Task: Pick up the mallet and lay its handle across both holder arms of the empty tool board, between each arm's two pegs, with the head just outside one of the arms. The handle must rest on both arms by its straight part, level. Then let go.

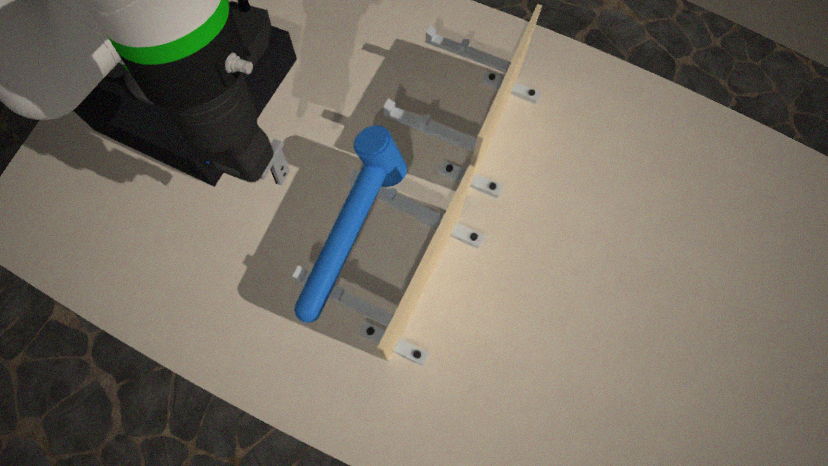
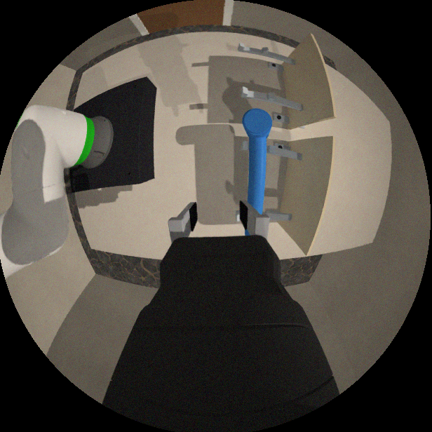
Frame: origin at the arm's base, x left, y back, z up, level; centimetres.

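Seen in the pictures: gripper, fingertip midpoint: (image 1: 262, 169).
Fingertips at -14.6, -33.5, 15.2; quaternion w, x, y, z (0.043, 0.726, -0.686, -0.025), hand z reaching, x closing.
A point is followed by its place in that frame, as x, y, z.
The blue mallet (image 1: 341, 243) @(-15.8, -43.3, 2.2) (image 2: 257, 170) lies across both grey arms of the nearer tool board (image 1: 428, 260) @(-15.0, -55.9, 9.6) (image 2: 310, 195). Its handle crosses the upper arm (image 1: 411, 207) @(-5.5, -49.5, -1.4) (image 2: 290, 151) and the lower arm (image 1: 365, 306) @(-22.0, -49.8, -1.4) (image 2: 280, 217), with an outer end peg showing left of it and the inner part of each arm to its right. The head is just outside the upper arm, toward the other board. The handle looks about level; its contact with the arms is hidden. My gripper (image 1: 279, 166) @(-14.6, -33.5, 15.2) (image 2: 218, 210) is open and empty, left of the mallet and apart from it.
A second board (image 1: 509, 81) @(14.8, -55.8, 9.0) (image 2: 310, 85) stands beyond the mallet's head, with two bare arms reaching left. The arm's white links and black base plate (image 2: 135, 130) are at the left. Small bolted feet hold the boards on the pale table (image 1: 637, 289) @(-0.1, -88.8, -9.2).
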